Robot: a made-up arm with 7 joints.
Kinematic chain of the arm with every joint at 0, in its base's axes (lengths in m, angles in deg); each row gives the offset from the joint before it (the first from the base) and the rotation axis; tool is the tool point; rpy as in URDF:
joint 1: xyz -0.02 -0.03 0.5 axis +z
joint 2: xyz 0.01 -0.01 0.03 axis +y
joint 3: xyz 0.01 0 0.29 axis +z
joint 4: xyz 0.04 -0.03 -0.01 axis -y
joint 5: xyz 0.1 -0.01 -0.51 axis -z
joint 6: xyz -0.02 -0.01 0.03 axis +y
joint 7: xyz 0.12 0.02 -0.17 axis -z
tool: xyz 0.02 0.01 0.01 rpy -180 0 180
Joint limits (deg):
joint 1: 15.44..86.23
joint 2: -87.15..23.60
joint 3: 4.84..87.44
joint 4: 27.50..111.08
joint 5: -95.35..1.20
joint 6: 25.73..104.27
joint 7: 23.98..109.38
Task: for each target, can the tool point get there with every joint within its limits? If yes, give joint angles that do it. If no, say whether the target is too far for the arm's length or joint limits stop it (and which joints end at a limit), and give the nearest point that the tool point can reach.
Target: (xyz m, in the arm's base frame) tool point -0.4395 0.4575 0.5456
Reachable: yes | joints 66.65 6.62 74.35 73.41 -17.02 82.70 60.02
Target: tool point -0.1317 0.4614 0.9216
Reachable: yes | joints 49.63 -65.24 49.25 49.79 -61.32 47.84 72.19
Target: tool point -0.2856 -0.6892 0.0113
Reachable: no: joint limits stop it (at a limit: joint 1, joint 2, joint 3, joint 4, joint 5, joint 7) | nearest point -0.3035 -0.0844 0.2185 | short by 0.640 m
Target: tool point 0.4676 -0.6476 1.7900
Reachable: no: too far | nearest point 0.1189 -0.4019 1.3188 | short by 0.636 m
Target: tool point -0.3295 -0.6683 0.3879
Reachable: no: joint limits stop it (at a limit: joint 1, joint 2, joint 3, joint 4, joint 6, joint 7) | nearest point -0.6846 -0.6166 0.6076 | short by 0.421 m
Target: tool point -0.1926 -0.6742 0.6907
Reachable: no: joint limits stop it (at a limit: joint 1, joint 2, joint 4, joint 5, joint 6, joint 7) | nearest point -0.4829 -0.5750 0.9358 | short by 0.393 m
